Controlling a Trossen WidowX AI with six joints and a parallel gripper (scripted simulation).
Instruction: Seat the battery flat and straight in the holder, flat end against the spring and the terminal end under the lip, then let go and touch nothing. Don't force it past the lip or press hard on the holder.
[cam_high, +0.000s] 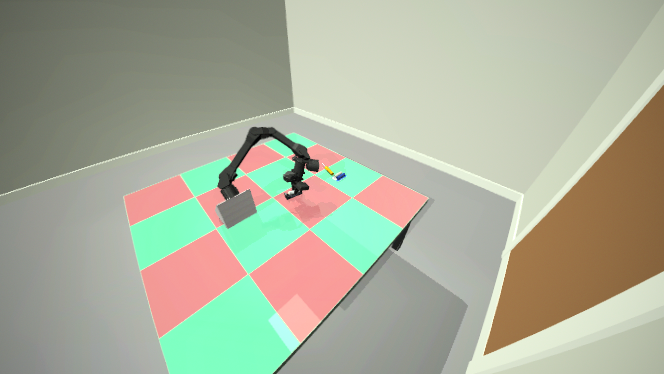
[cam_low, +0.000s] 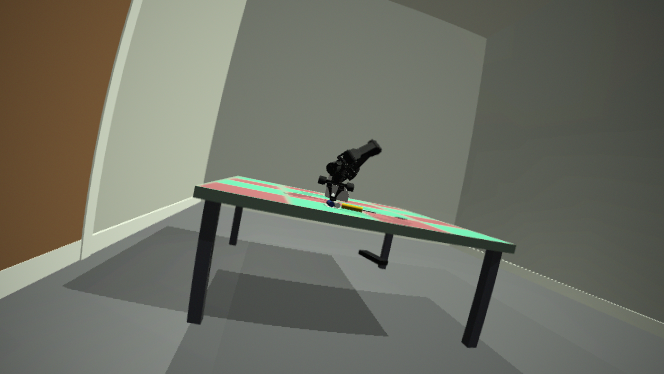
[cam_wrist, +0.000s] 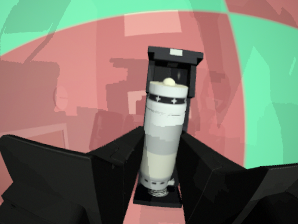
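My gripper tip is now 1 cm below the battery. Also, from my gripper tip: battery blister pack: 31 cm ahead, 10 cm to the right, 1 cm below; yellow screwdriver: 33 cm ahead, 2 cm to the left.
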